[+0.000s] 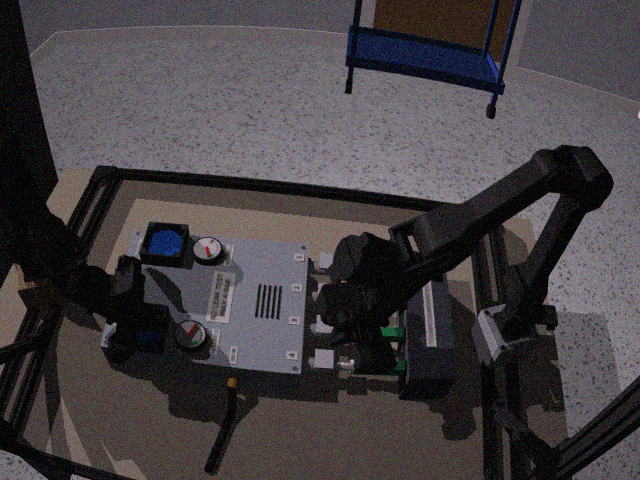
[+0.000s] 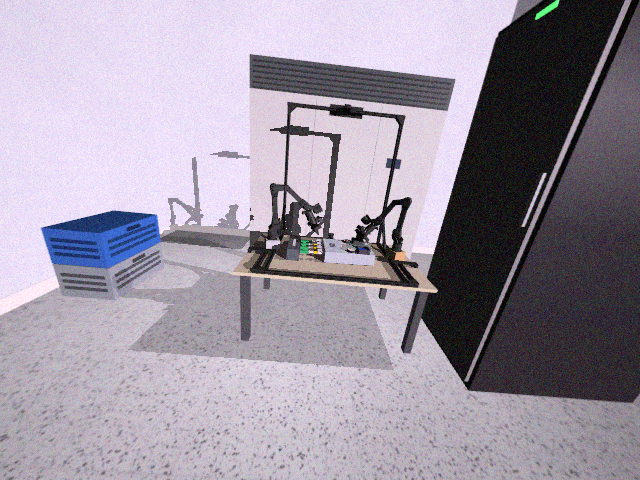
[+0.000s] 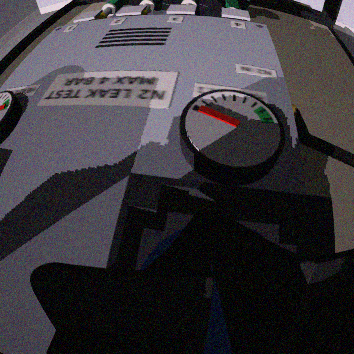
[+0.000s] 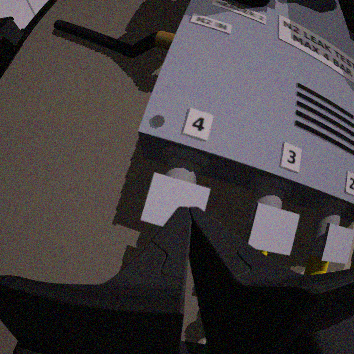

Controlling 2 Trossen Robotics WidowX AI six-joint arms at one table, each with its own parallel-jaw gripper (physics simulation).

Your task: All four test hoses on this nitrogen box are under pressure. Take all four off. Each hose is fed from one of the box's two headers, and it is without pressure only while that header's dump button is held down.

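Places are measured from the left arm's base along level axes (x down, y left, z ahead), in centimetres.
Pixels of known places: left gripper, fingertip midpoint: [image 1: 163, 328] [image 3: 206, 218]; right gripper, fingertip midpoint: [image 1: 329, 344] [image 2: 318, 234] [image 4: 186, 216]; left arm's base, link origin: [image 1: 37, 267] [image 2: 396, 250]; right arm's base, link origin: [image 1: 511, 324] [image 2: 272, 238].
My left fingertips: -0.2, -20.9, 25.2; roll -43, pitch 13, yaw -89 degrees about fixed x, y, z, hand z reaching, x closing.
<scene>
Ahead of a thing's pixels: the offset from my left fingertips to its middle, as dx, dy, dz. "pt": to the spot under its first point.
The grey nitrogen box [image 1: 261, 281] [image 2: 349, 257] [image 3: 211, 53] [image 4: 246, 81] lies on the table. My left gripper [image 1: 132, 333] [image 3: 206, 218] is shut and empty, with its tips down on the near dump button, which it hides almost entirely. The gauge @[pt -1.0, -2.9, +4.3] [image 1: 190, 334] [image 3: 232, 133] beside it shows its red needle far from the green mark. The far blue dump button @[+0.1, +18.0, +3.7] [image 1: 166, 243] is uncovered. My right gripper [image 1: 334, 340] [image 4: 186, 216] is shut and empty, tips against the white tab of port 4 @[+2.5, -12.2, +24.2] [image 1: 324, 358] [image 4: 172, 197]. The tab of port 3 @[pt +0.8, -5.8, +26.8] [image 4: 274, 228] is beside it. Green hose ends @[pt +2.2, -10.1, +37.5] [image 1: 391, 331] show past my right gripper.
A dark block @[pt +0.5, -13.1, +43.5] [image 1: 430, 329] stands to the right of the hoses. A black feed hose @[pt +7.2, -17.8, +4.9] [image 1: 223, 429] [image 4: 98, 36] leaves the box's near side. A black frame [image 1: 270, 186] rims the table. A blue cart [image 1: 423, 57] stands behind, and a black cabinet [image 2: 509, 190] stands beside the table.
</scene>
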